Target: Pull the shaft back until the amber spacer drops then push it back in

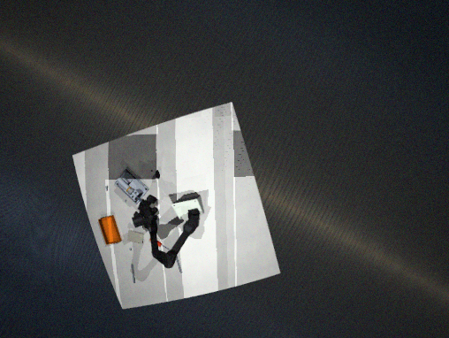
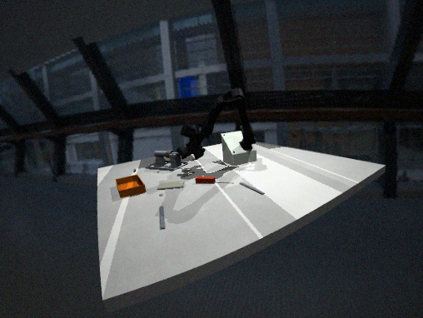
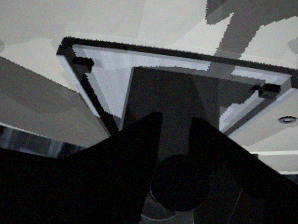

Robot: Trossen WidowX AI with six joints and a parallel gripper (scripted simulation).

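Now: the thin shaft 5 cm to the right of my gripper tip, 4 cm ahead of it and 3 cm above it. From my gripper tip the other things lie so: cream card: 26 cm to the left, 16 cm ahead, 5 cm below; then dark object: 15 cm behind, 14 cm to the right, 3 cm below; then spacer: 9 cm to the right, 6 cm ahead, 2 cm above.
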